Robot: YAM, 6 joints.
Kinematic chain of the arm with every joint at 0, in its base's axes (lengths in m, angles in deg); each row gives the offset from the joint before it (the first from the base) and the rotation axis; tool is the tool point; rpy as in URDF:
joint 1: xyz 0 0 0.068 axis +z
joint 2: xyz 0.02 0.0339 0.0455 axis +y
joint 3: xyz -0.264 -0.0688 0 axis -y
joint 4: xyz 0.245 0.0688 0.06 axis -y
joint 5: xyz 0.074 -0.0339 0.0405 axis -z
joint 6: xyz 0.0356 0 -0.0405 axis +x
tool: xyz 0 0 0 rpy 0 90 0
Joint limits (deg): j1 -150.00..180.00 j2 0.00..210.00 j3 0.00..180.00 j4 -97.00..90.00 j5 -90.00..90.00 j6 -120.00..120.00
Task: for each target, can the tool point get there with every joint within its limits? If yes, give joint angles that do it. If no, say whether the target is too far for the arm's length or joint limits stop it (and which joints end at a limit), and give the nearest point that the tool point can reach.
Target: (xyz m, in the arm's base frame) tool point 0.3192 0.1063 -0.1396
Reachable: yes | joints 12.78 174.68 99.16 -65.12 -68.15 95.68
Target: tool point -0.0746 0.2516 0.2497
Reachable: yes | joints 109.23 69.71 45.24 -12.48 20.36 -39.72
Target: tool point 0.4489 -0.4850 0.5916
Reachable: no: too far | nearest point 0.3543 -0.3828 0.4877 | short by 0.174 m
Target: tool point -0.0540 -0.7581 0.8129
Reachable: no: too far | nearest point -0.0337 -0.4736 0.5434 | short by 0.392 m
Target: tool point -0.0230 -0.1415 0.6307
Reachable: yes | joints -96.13 88.19 159.25 -69.94 12.55 78.48
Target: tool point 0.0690 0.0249 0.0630
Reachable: yes | joints 5.49 106.50 17.06 -56.10 -30.67 25.02
